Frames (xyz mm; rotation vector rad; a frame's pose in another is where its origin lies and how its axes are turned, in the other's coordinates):
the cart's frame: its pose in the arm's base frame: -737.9 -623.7 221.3 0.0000 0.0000 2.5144
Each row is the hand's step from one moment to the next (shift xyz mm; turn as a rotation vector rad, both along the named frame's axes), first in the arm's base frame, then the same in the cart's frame.
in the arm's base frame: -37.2 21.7 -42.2 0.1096 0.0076 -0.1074
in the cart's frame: 42.9 4.3 -42.2 -0.0843 -0.0705 -0.1074
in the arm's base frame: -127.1 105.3 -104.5 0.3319 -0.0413 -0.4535
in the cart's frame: 164.7 -10.7 -104.5 -0.2930 -0.1613 -0.4535
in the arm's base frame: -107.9 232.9 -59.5 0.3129 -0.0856 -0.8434
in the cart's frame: 224.0 -125.3 -59.5 -0.3036 -0.1143 -0.8434
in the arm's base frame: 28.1 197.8 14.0 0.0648 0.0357 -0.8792
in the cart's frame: 93.3 -176.6 14.0 -0.0315 -0.0669 -0.8792
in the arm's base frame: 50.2 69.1 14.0 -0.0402 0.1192 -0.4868
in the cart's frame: -0.1 -85.4 14.0 0.1025 -0.0729 -0.4868
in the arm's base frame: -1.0 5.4 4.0 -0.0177 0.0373 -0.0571
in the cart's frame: 4.0 -3.8 4.0 0.0362 -0.0198 -0.0571
